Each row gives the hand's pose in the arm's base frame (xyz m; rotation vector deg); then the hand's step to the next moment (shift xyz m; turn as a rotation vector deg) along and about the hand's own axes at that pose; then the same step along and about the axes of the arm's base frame.
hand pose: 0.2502 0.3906 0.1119 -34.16 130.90 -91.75
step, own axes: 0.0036 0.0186 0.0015 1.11 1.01 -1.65
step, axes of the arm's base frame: -0.0056 0.0025 -0.0180 -1.89 1.11 -0.38
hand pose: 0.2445 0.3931 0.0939 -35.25 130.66 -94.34
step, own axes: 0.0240 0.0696 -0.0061 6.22 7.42 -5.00
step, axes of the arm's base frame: -0.0366 0.0122 -0.0630 -9.05 3.17 -5.19
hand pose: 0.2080 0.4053 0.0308 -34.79 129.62 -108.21
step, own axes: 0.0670 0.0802 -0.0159 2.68 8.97 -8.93
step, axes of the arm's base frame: -0.0841 -0.0005 -0.0640 -7.54 8.33 -6.41
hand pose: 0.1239 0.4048 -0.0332 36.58 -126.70 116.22
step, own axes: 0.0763 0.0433 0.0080 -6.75 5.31 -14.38
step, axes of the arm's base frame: -0.0828 -0.0251 -0.0165 1.11 15.82 -5.40
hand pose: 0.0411 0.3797 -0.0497 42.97 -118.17 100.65
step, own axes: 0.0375 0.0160 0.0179 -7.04 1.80 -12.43
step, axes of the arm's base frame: -0.0381 -0.0226 0.0049 3.56 13.60 -3.10
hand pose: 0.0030 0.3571 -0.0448 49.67 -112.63 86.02
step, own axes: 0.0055 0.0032 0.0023 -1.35 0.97 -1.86
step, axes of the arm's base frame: -0.0061 -0.0026 0.0014 0.21 2.22 -1.13
